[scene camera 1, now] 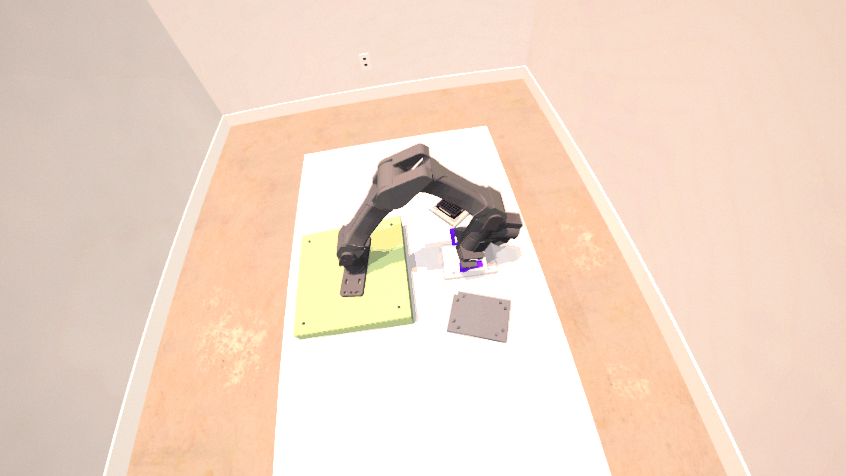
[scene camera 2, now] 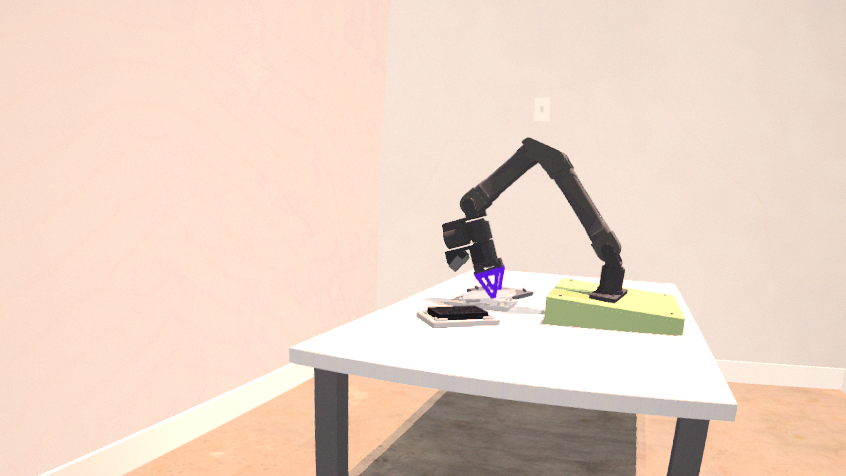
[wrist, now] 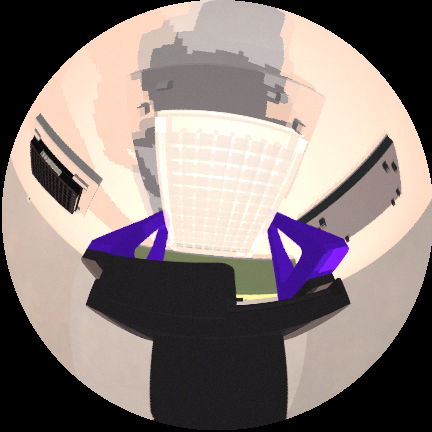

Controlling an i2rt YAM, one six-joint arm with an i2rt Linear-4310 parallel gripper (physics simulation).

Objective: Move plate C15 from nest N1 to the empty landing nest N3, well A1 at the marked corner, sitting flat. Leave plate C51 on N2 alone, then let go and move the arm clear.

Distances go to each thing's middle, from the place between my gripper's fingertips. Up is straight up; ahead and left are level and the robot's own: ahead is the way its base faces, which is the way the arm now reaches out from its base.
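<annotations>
Black gridded tray [scene camera 2: 450, 312]: 10 mm below my hand, 230 mm to the left of it. Translucent white gridded plate [wrist: 222, 176]: 20 mm ahead of my hand.
</annotations>
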